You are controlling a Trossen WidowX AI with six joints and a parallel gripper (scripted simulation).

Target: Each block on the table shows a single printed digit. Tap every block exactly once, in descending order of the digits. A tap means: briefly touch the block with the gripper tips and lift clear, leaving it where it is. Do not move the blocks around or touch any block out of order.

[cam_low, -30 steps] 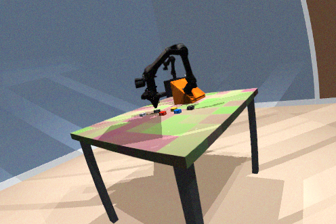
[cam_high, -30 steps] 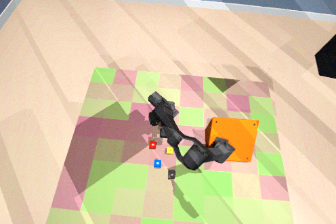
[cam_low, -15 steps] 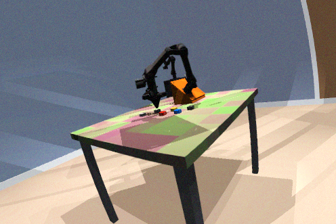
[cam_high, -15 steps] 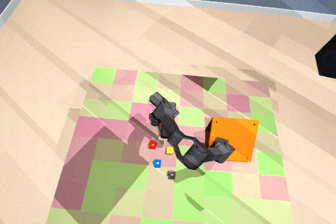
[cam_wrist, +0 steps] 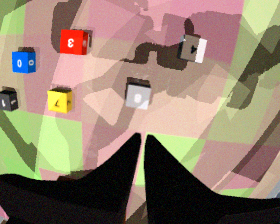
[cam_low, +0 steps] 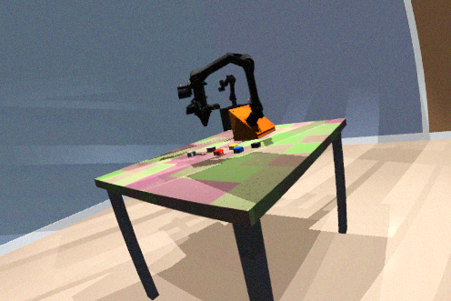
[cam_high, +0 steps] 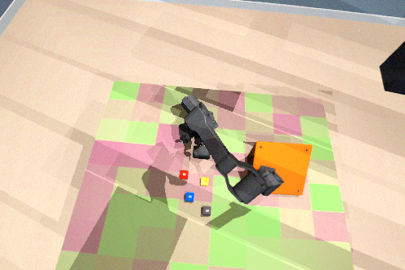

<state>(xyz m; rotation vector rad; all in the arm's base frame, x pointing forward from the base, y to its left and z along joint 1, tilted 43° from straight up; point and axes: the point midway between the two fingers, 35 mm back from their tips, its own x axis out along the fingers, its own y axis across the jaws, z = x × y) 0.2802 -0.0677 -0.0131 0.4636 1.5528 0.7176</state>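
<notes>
Right now the yellow block is 120 mm to the left of my gripper tip, 120 mm below it and 40 mm behind it. The rest, counted from my gripper tip: white block (120 mm below, 90 mm ahead, 50 mm to the right); then red block (120 mm below, 110 mm to the left, 50 mm ahead); then grey block (120 mm below).
</notes>
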